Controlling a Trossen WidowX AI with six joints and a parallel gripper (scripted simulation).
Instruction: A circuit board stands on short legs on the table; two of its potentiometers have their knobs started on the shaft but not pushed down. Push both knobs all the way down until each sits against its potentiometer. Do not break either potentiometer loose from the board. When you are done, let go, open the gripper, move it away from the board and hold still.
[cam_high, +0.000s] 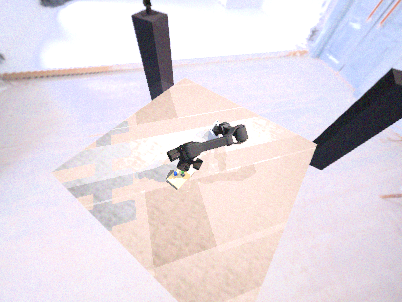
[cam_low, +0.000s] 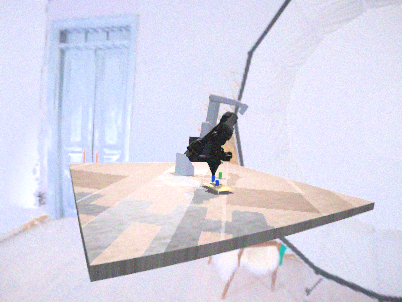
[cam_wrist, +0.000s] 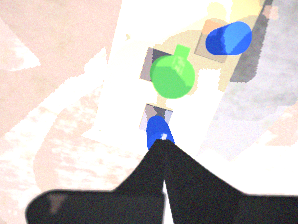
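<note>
My gripper tip is now 1 cm above the blue knob. From my gripper tip the other things lie so: green knob 5 cm ahead, 1 cm to the left, 1 cm above.
</note>
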